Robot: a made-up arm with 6 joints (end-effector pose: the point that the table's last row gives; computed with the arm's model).
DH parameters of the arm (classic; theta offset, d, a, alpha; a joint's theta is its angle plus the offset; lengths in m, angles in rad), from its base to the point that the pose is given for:
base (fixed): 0 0.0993 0 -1.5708
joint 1: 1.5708 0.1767 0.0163 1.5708
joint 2: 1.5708 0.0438 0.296 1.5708
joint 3: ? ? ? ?
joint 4: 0 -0.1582 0.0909 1.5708
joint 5: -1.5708 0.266 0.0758 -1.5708
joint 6: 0 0.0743 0.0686 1.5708
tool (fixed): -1.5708 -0.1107 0 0
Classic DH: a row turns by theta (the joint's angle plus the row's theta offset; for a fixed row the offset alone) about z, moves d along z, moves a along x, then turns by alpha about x.
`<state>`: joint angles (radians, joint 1 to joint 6).
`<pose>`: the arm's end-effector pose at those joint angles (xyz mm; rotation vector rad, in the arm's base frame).
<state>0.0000 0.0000 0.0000 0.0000 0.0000 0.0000</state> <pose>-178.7 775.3 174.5 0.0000 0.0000 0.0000</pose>
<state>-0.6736 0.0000 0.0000 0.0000 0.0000 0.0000</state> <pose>-186.6 775.3 46.6 0.0000 -0.6736 0.0000</pose>
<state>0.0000 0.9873 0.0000 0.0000 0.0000 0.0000</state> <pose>-178.7 430.1 633.0 0.9873 0.0000 0.0000</pose>
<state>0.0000 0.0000 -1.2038 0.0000 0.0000 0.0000</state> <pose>-318.5 373.6 174.5 0.0000 0.0000 1.2038</pose>
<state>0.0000 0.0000 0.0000 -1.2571 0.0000 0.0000</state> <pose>83.2 775.3 224.3 0.0000 1.2571 0.0000</pose>
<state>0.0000 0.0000 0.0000 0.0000 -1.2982 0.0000</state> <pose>14.7 741.3 174.5 0.0000 0.0000 -1.2982</pose>
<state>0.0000 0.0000 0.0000 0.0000 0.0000 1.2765</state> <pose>-178.7 620.7 187.4 -1.2765 0.0000 0.0000</pose>
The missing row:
joint 3: -1.5708 0.0638 0.0573 1.5708
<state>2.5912 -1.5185 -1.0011 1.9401 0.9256 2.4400</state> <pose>99.7 -84.0 283.2 -0.0759 -0.7342 0.6460</pose>
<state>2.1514 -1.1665 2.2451 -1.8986 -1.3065 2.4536</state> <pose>9.3 138.4 50.0 0.0117 -1.7810 0.0793</pose>
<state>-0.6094 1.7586 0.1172 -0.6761 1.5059 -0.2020</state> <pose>-275.1 -128.3 323.2 1.5381 -0.9090 2.2956</pose>
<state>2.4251 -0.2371 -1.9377 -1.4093 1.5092 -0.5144</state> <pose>155.4 578.4 43.5 -0.8128 -0.4512 -0.6479</pose>
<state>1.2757 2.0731 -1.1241 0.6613 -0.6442 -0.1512</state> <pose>83.9 22.8 482.4 1.9062 -0.3527 -1.5433</pose>
